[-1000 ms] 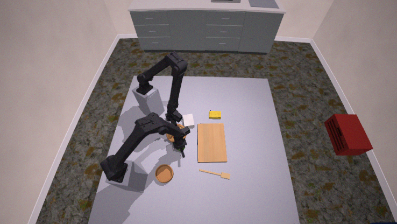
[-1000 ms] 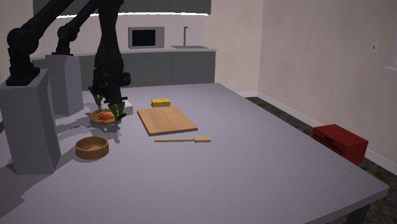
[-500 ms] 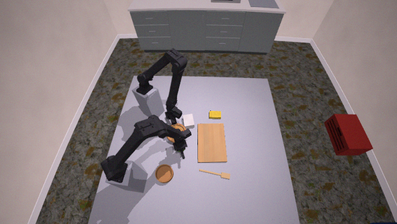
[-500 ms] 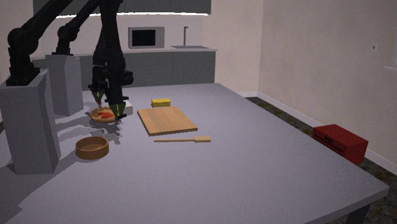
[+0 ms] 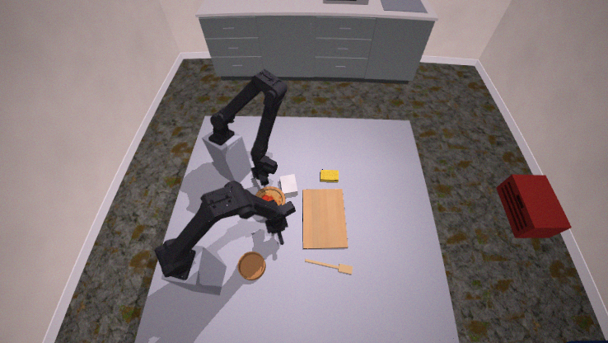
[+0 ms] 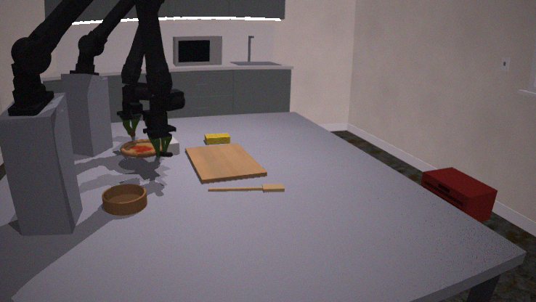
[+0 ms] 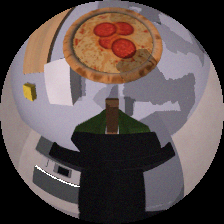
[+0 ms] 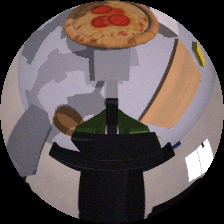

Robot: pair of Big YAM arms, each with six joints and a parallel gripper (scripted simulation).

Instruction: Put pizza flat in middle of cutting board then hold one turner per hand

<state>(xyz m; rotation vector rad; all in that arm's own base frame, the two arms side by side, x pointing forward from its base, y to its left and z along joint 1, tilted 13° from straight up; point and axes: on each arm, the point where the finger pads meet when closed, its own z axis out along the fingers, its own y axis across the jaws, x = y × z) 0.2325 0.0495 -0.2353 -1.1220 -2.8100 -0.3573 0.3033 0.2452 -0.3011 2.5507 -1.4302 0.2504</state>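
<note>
The wooden spatula lies 300 mm ahead of my right hand, 140 mm to the right of it and 90 mm below it. The rest, counted from my right hand: black-handled turner: 10 mm to the left, 10 mm below; pizza: 80 mm behind, 180 mm to the left, 30 mm below; wooden bowl: 120 mm behind, 180 mm to the right, 80 mm below.
</note>
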